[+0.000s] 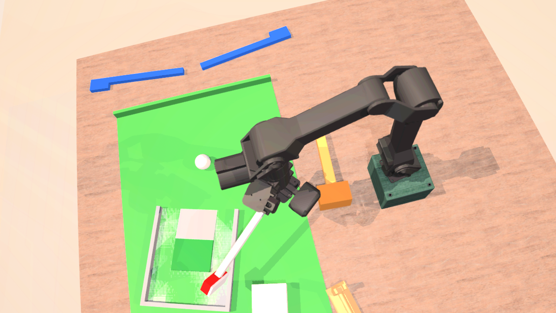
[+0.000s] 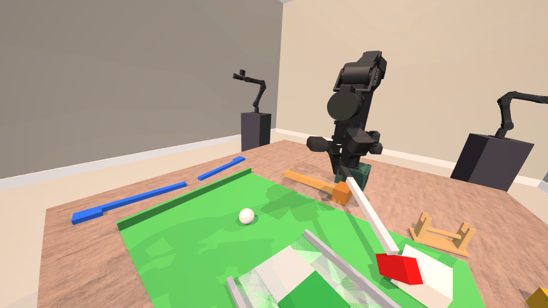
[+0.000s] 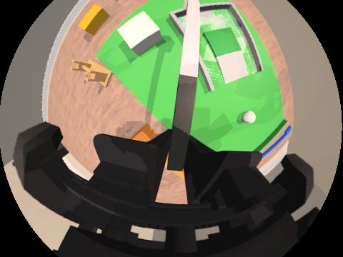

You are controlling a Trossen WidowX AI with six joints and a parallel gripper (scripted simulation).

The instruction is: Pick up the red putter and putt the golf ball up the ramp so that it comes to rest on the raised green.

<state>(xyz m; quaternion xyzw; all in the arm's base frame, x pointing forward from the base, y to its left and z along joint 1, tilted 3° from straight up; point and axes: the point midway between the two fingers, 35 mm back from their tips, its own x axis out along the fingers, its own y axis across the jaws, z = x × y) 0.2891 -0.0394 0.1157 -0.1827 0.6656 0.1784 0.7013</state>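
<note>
My gripper tip is 11 cm short of the red putter, 7 cm to the right of it and 1 cm above it. From my gripper tip the other things lie so: wooden stand: 4 cm behind, 29 cm to the left, 11 cm below; then white golf ball: 15 cm ahead, 20 cm to the right, 13 cm below; then white block: 12 cm ahead, 20 cm to the left, 13 cm below.
</note>
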